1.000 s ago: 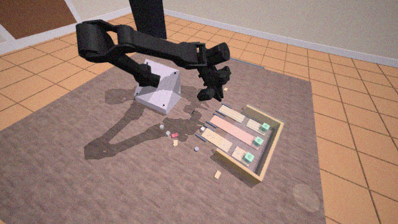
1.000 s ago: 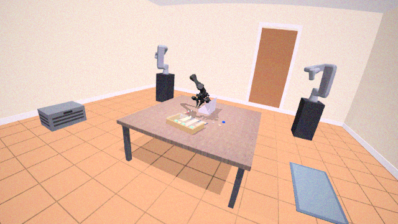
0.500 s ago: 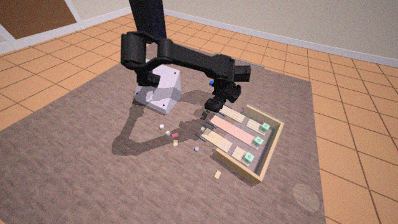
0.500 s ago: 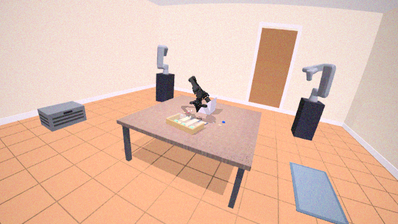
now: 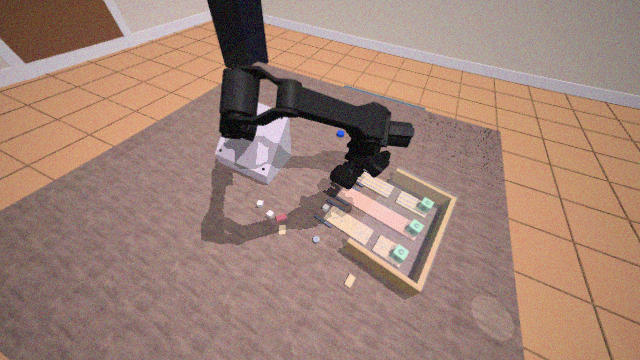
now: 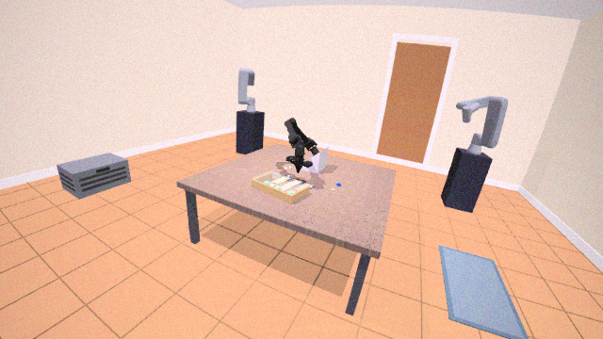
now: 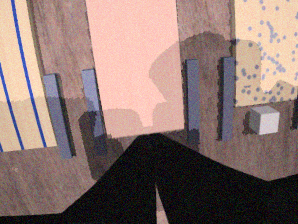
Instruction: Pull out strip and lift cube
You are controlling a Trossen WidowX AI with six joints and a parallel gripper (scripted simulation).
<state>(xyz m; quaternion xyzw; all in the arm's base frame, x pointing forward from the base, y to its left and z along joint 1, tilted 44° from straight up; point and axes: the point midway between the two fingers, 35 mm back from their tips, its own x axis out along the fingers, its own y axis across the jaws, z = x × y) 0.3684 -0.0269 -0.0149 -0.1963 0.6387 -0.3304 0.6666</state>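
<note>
Now: gripper tip 4 cm short of the tan strip, 11 cm to the left of it and 7 cm above it. Also, from my gripper tip: tan chip: 9 cm ahead, 25 cm to the right, 7 cm below; then blue disc: 13 cm behind, 27 cm to the left, 7 cm below.
</note>
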